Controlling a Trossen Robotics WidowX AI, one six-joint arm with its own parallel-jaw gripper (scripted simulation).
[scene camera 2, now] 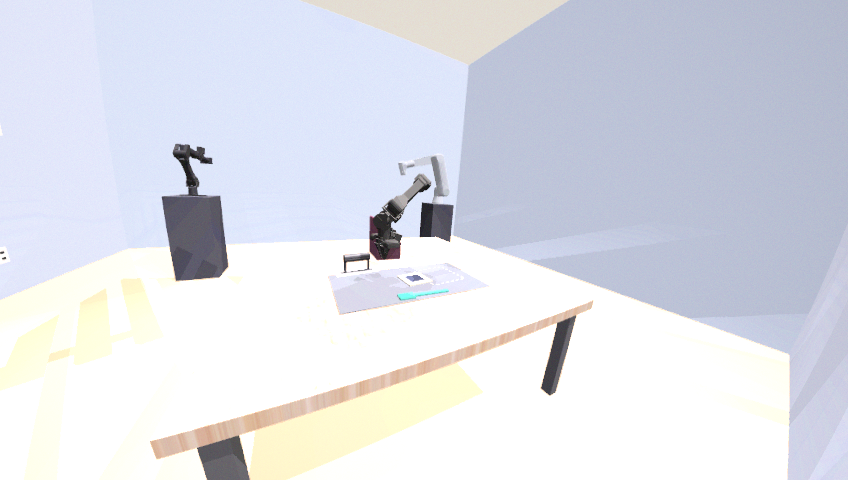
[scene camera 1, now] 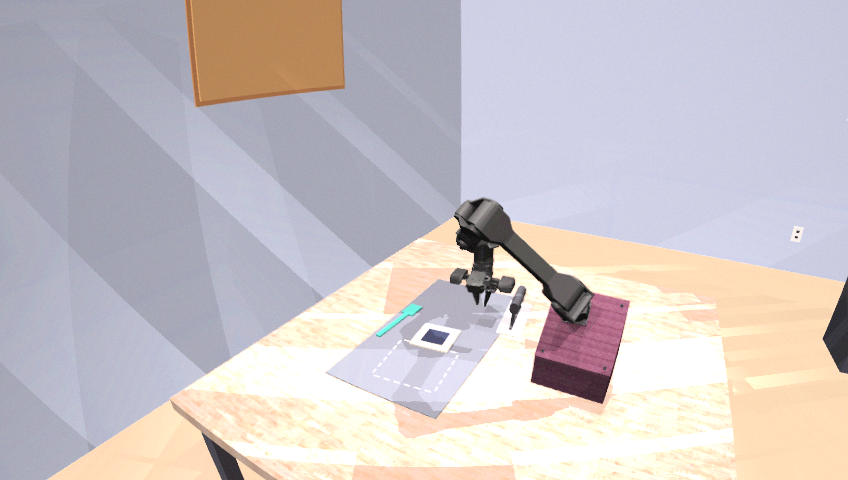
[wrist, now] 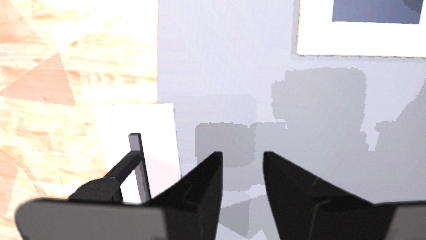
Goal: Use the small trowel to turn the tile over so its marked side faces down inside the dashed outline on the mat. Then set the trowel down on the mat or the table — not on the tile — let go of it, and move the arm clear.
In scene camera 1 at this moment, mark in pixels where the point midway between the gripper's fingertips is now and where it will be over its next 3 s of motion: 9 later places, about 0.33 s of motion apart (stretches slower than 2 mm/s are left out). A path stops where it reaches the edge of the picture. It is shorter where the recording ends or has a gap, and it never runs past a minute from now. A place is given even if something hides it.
My gripper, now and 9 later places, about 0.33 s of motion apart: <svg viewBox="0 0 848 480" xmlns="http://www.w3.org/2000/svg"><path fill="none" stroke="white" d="M481 305L503 292L518 289L519 291L518 296L518 299L518 301L518 300L517 300L519 299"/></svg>
